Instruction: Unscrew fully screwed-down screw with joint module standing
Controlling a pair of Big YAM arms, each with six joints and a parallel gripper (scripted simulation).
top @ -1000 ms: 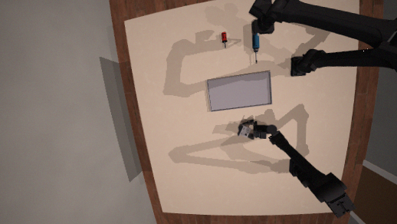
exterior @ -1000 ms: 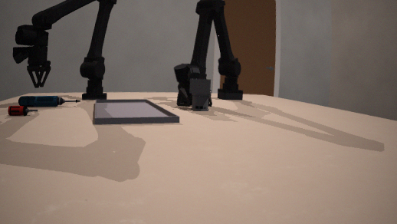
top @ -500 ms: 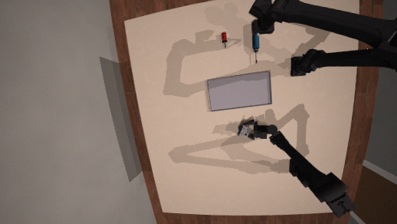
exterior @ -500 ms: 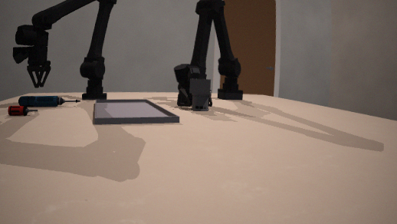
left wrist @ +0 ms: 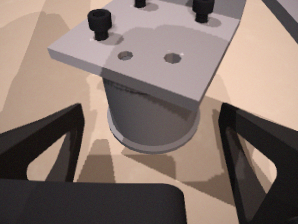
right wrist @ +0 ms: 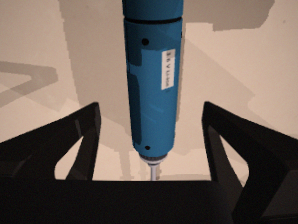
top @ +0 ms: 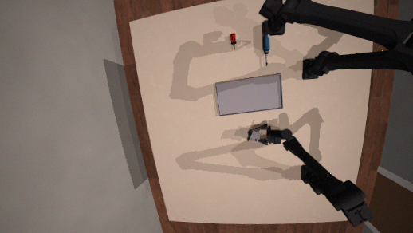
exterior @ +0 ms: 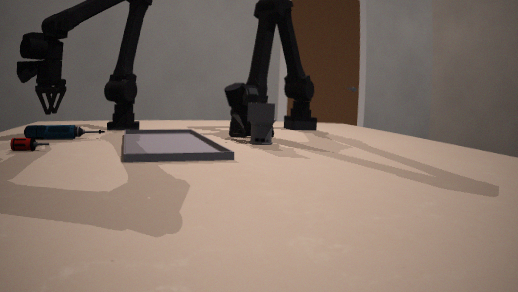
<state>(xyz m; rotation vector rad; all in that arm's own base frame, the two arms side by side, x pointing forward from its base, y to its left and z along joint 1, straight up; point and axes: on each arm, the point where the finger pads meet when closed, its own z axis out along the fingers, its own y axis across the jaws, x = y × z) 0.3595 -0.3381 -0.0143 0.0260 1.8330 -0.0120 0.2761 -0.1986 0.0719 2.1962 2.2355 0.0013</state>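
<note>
Now: left hand 20 mm short of the grey joint module and 10 mm below it. Round my left hand: grey bracket: 20 mm ahead, 50 mm above; then screwdriver bit: 90 mm behind, 470 mm to the right; then shallow grey tray: 30 mm ahead, 260 mm to the right, 20 mm below.
</note>
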